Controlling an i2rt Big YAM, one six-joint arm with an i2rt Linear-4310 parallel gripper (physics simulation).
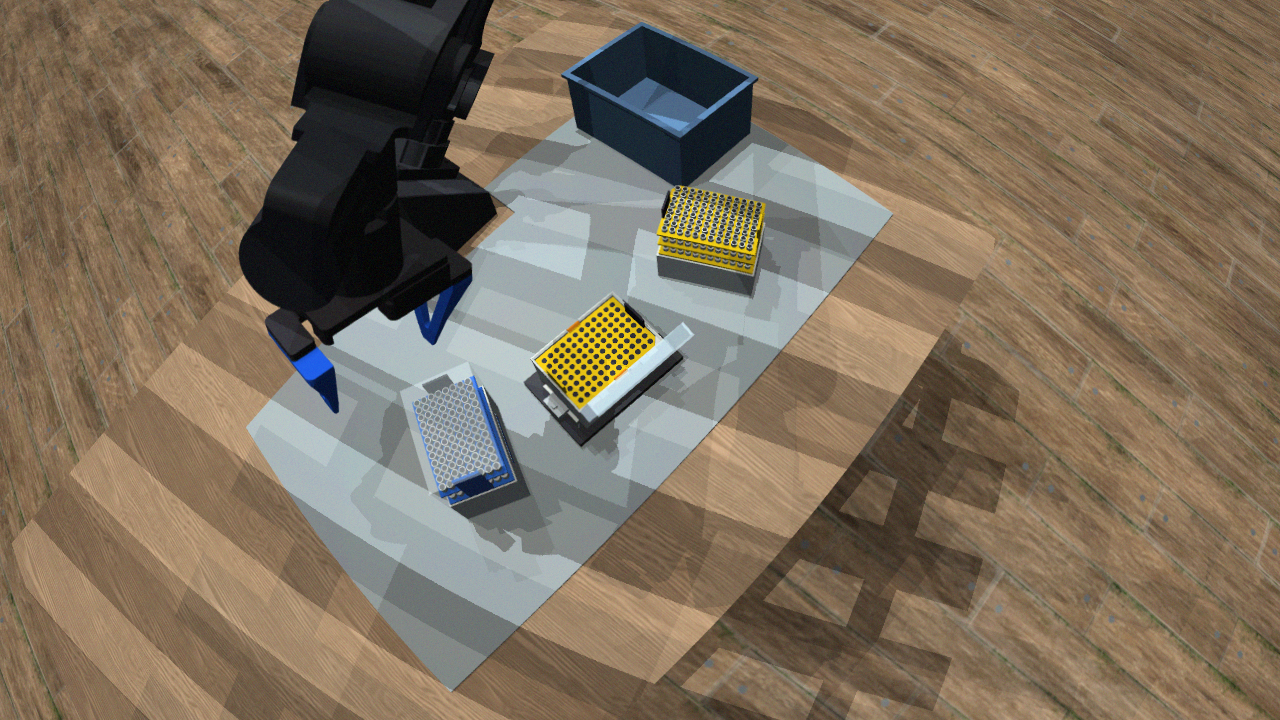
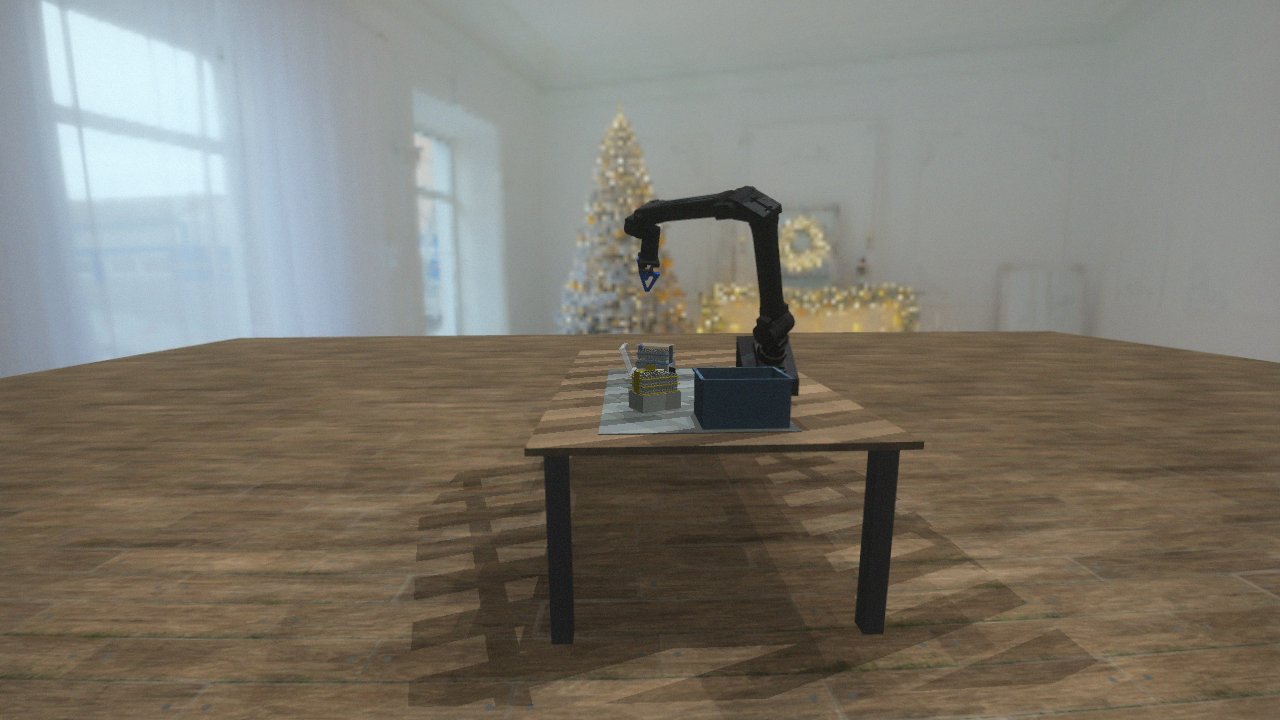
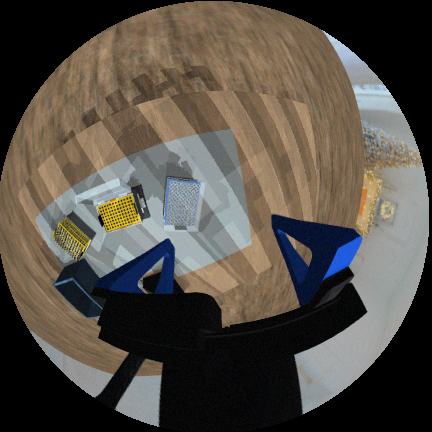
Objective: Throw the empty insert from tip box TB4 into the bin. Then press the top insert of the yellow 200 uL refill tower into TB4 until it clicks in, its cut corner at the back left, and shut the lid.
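The tip box TB4 (image 1: 617,394) (image 3: 142,202) stands mid-mat with its clear lid (image 1: 637,376) (image 3: 98,190) open. A yellow insert (image 1: 597,349) (image 3: 119,212) with empty dark holes sits in it. The yellow refill tower (image 1: 711,231) (image 2: 654,386) (image 3: 72,239), a stack of yellow inserts on a grey base, stands between TB4 and the bin. The dark blue bin (image 1: 626,125) (image 2: 742,399) (image 3: 75,295) stands at the mat's corner; its visible inside is empty. My gripper (image 1: 384,377) (image 2: 648,288) (image 3: 219,232) is open and empty, high above the table, off to the blue tower's side. The cut corners are too small to tell.
A blue refill tower (image 1: 460,438) (image 2: 655,356) (image 3: 183,204) with grey tips stands beside TB4, on the side away from the yellow tower. All stand on a grey mat (image 1: 447,626) (image 3: 220,150) on the wooden table (image 1: 698,608) (image 2: 572,440). The arm's base (image 2: 750,353) is beside the mat.
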